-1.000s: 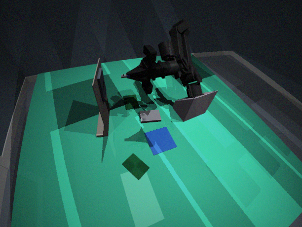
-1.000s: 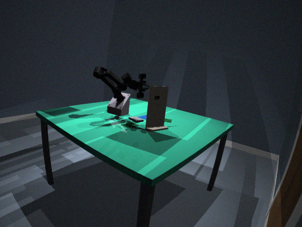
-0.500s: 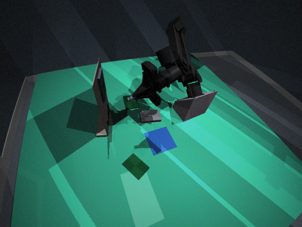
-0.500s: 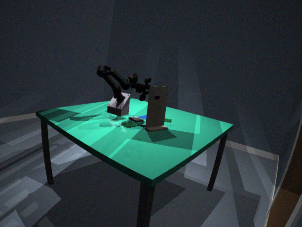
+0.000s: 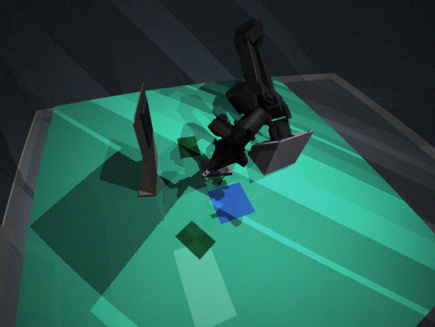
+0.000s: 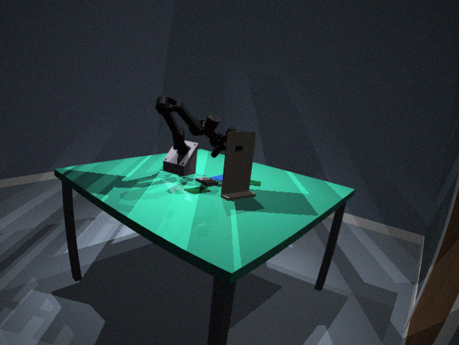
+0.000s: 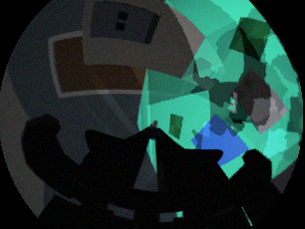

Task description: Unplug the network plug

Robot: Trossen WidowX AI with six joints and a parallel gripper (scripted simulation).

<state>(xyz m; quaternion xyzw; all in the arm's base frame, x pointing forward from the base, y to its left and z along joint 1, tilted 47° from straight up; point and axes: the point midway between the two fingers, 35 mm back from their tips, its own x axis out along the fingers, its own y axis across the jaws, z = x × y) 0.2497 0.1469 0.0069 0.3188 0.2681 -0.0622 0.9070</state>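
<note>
The blue marked square lies 8 cm behind my gripper tip, 2 cm to the left of it and 17 cm below it. The rest, counted from my gripper tip: upright panel (15 cm ahead, 15 cm to the right, 3 cm below); then flat grey plate (7 cm behind, 13 cm to the right, 16 cm below).
</note>
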